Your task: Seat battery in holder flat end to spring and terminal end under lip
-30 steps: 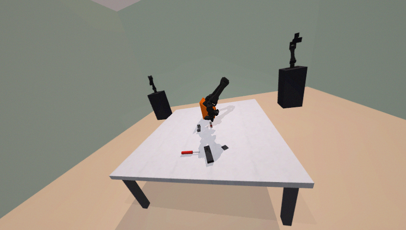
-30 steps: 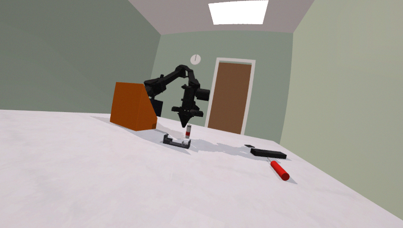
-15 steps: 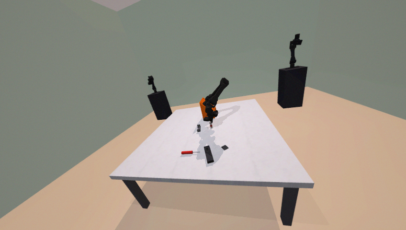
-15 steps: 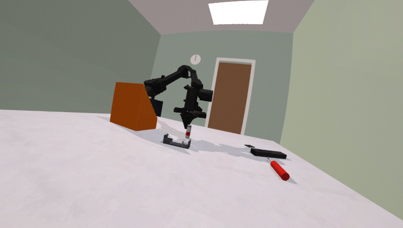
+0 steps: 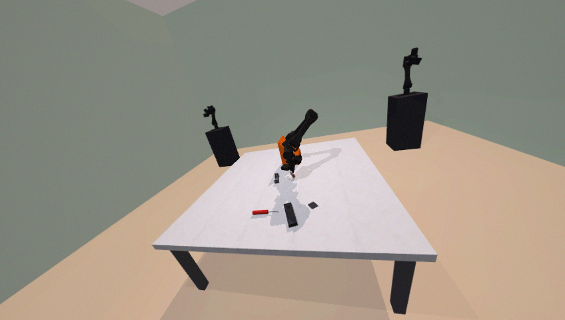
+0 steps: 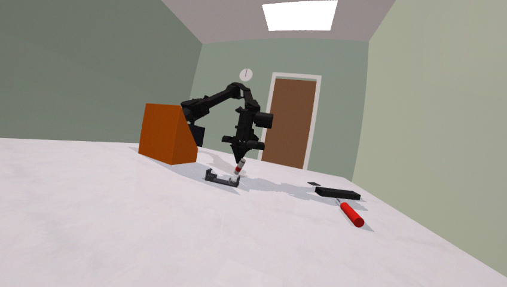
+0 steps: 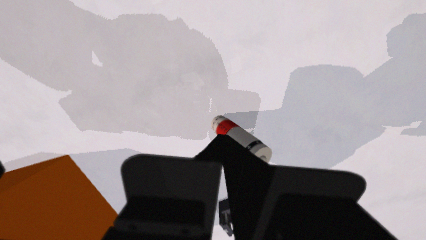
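Right now my gripper tip is 1 cm short of the battery, 1 cm to the left of it and 1 cm above it. The rest, counted from my gripper tip: small black square: 31 cm ahead, 15 cm to the left, 4 cm below; then black bar: 38 cm ahead, 4 cm to the left, 3 cm below; then red-handled screwdriver: 37 cm ahead, 10 cm to the right, 3 cm below.
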